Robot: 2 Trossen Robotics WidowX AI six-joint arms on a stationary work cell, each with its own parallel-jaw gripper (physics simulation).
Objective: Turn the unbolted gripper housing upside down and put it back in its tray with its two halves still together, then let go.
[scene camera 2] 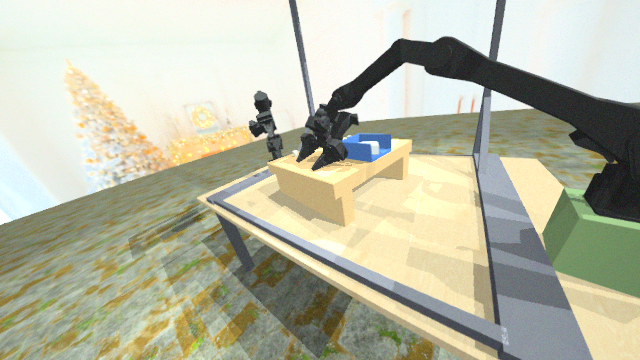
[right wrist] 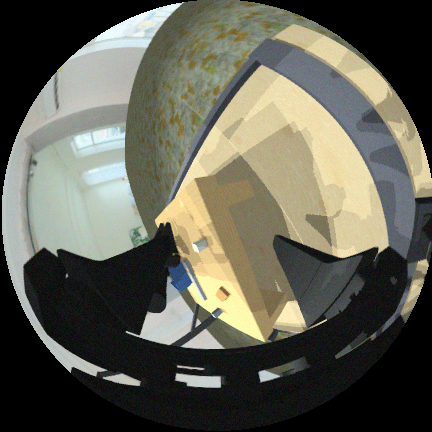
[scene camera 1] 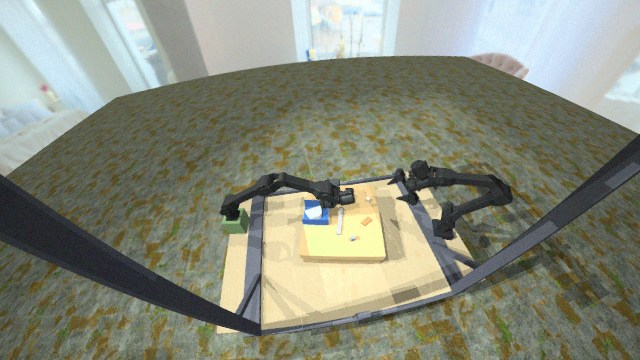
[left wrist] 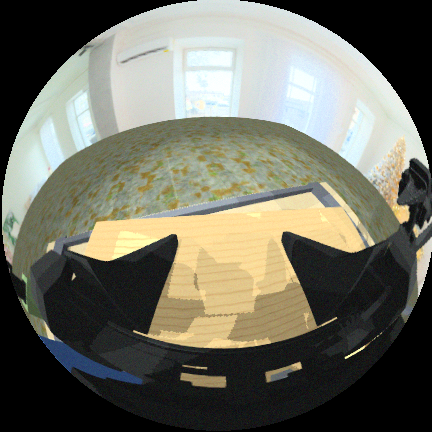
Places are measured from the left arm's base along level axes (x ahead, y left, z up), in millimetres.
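Where they show: left gripper, between the fingertips: (scene camera 2: pixel 304 165) (right wrist: pixel 164 222) (left wrist: pixel 230 238); right gripper, between the fingertips: (scene camera 2: pixel 274 144) (right wrist: pixel 222 240) (scene camera 1: pixel 391 191) (left wrist: pixel 392 224); left arm's base, origin of its link: (scene camera 2: pixel 624 209) (scene camera 1: pixel 233 215); right arm's base, origin of its link: (scene camera 1: pixel 443 227).
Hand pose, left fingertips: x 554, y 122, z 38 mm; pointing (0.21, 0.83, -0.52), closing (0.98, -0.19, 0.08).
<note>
Each offset is from my left fingertips to the top centre of the thing.
A white housing @[160 mm right, 115 mm back, 29 mm up] (scene camera 1: pixel 313 212) (scene camera 2: pixel 371 147) sits in the blue tray @[158 mm right, 109 mm back, 44 mm up] (scene camera 1: pixel 316 221) (scene camera 2: pixel 357 150) on the raised wooden stand. Which way up it lies and whether its halves are together is too small to tell. The tray also shows in the left wrist view (left wrist: pixel 85 362) and the right wrist view (right wrist: pixel 180 281). My left gripper (scene camera 2: pixel 306 165) (left wrist: pixel 230 238) is open and empty, low over the stand top, beside the tray. My right gripper (scene camera 1: pixel 394 191) (right wrist: pixel 222 240) is open and empty, beyond the stand's right edge in scene camera 1, apart from the tray.
The wooden stand (scene camera 1: pixel 345 250) (scene camera 2: pixel 310 192) (right wrist: pixel 240 260) also bears a grey bar @[193 mm right, 1 mm ahead, 2 mm up] (scene camera 1: pixel 340 221) (right wrist: pixel 195 280), an orange block @[206 mm right, 121 mm ahead, 0 mm up] (scene camera 1: pixel 366 221) (right wrist: pixel 222 293), a small grey piece @[294 mm right, 47 mm ahead, 18 mm up] (scene camera 1: pixel 352 238) and a small white piece @[81 mm right, 150 mm ahead, 12 mm up] (scene camera 1: pixel 368 199) (right wrist: pixel 200 244). The left arm reaches over the tray's far side.
</note>
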